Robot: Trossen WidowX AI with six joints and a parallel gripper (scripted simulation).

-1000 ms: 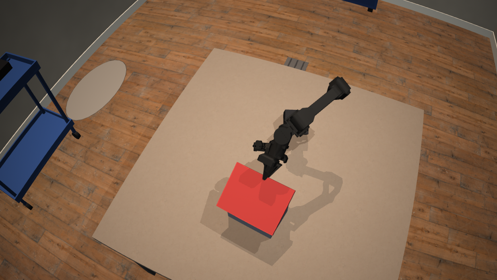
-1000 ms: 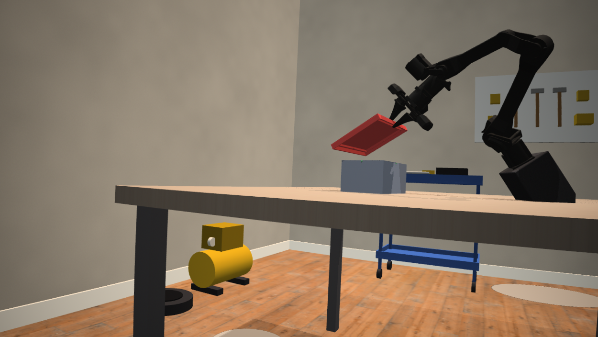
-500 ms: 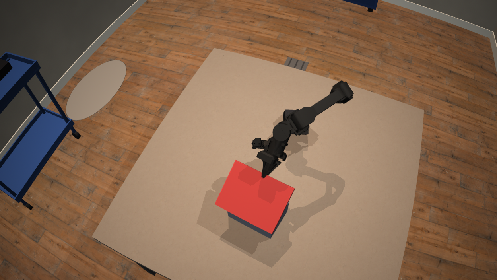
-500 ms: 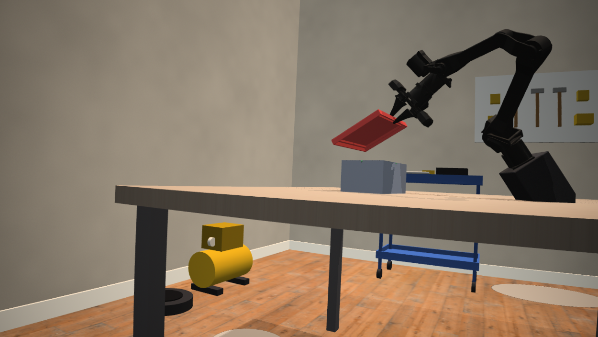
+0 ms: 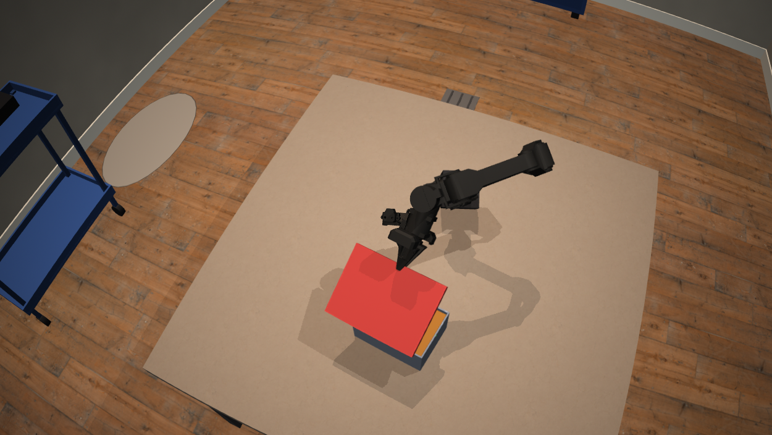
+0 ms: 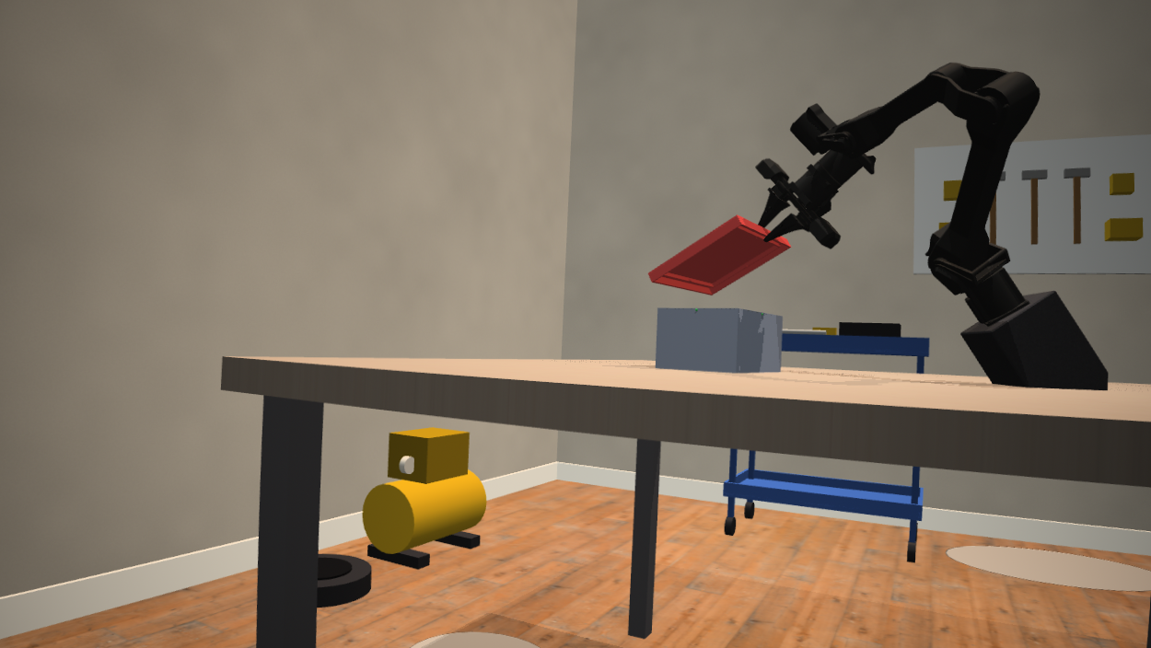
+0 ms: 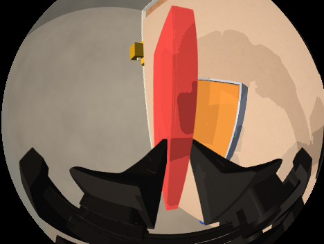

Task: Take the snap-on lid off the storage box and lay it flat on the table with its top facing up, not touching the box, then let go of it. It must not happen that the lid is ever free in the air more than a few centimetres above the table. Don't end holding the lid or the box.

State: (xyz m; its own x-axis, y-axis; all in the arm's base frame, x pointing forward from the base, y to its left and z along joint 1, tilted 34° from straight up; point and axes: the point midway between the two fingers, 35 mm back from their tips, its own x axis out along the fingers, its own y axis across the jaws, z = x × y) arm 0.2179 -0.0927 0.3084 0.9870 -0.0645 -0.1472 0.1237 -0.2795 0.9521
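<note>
Now: hand 100 mm short of the red lid, 60 mm above it and 10 mm to the left of it. From my hand the other things lie so: storage box (210 mm below, 80 mm ahead, 20 mm to the left).
</note>
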